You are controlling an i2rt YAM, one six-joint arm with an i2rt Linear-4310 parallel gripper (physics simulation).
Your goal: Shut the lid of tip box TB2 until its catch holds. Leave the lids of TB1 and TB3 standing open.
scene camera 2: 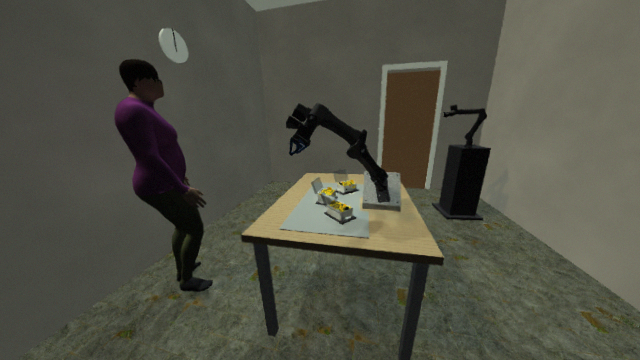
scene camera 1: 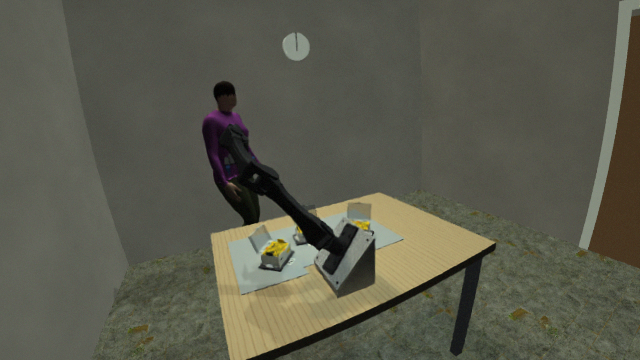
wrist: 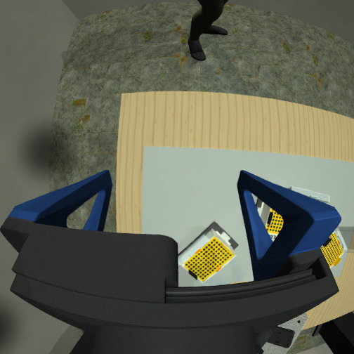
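Pixels of known places: gripper, fingertip midpoint: (scene camera 2: 293, 154); arm's base, link origin: (scene camera 2: 381, 187) (scene camera 1: 341, 248).
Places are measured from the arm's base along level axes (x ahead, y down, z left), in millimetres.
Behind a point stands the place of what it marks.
Note:
Three tip boxes with yellow tips stand on a grey mat (scene camera 1: 246, 280) {x 184, y 117, z 337 mm} (scene camera 2: 305, 220) {x 437, y 117, z 243 mm} (wrist: 200, 170). The left box (scene camera 1: 275, 254) (scene camera 2: 340, 212) {x 246, y 51, z 252 mm} (wrist: 209, 259) has its lid (scene camera 1: 260, 239) {x 307, y 22, z 220 mm} up. The middle box (scene camera 1: 299, 235) (scene camera 2: 326, 194) (wrist: 274, 223) has its lid (scene camera 2: 317, 186) {x 410, y 25, z -59 mm} (wrist: 311, 193) up; the arm partly hides it in scene camera 1. The right box (scene camera 1: 361, 225) (scene camera 2: 347, 186) {x 206, y 66, z -188 mm} (wrist: 332, 250) has its lid (scene camera 1: 359, 210) {x 260, y 11, z -292 mm} (scene camera 2: 341, 175) {x 253, y 14, z -298 mm} up. I cannot read their labels. My gripper (scene camera 2: 297, 148) {x 484, y -246, z 224 mm} (wrist: 174, 177) is open and empty, high above the table.
The mat lies on a wooden table (scene camera 1: 425, 240) {x -35, y 120, z -456 mm} (scene camera 2: 280, 215) {x 596, y 120, z 193 mm} (wrist: 165, 120). A person in purple (scene camera 1: 222, 130) (scene camera 2: 150, 145) stands at its far side. The arm's metal base (scene camera 1: 362, 270) {x -115, y 38, z -10 mm} (scene camera 2: 395, 187) {x -83, y -2, z 9 mm} is behind the boxes. Another arm stands on a black pedestal (scene camera 2: 465, 180).

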